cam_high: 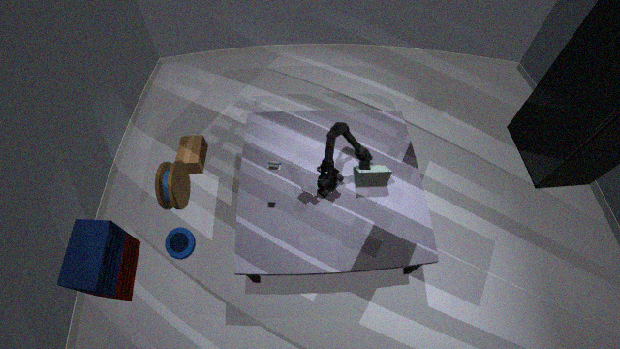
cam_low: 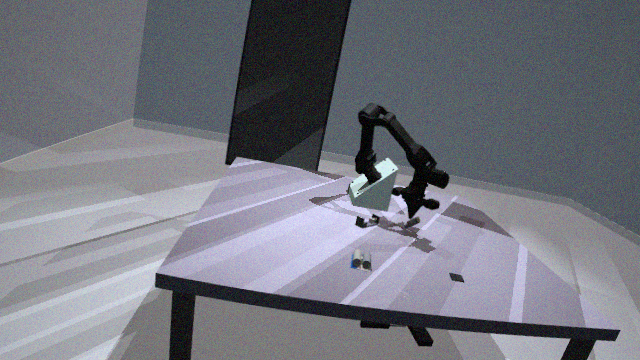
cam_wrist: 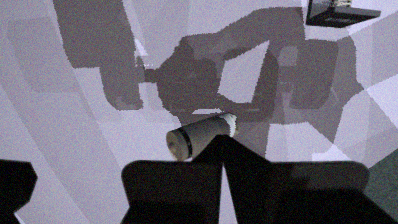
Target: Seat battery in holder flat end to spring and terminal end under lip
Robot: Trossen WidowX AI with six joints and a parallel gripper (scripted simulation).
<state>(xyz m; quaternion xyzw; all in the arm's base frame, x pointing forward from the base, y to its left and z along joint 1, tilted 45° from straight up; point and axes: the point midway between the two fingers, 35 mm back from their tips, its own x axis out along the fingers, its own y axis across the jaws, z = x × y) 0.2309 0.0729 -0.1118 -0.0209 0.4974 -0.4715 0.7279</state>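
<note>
The battery is 20 mm below my gripper tip, 10 mm to the left of it and 10 mm ahead of it.
</note>
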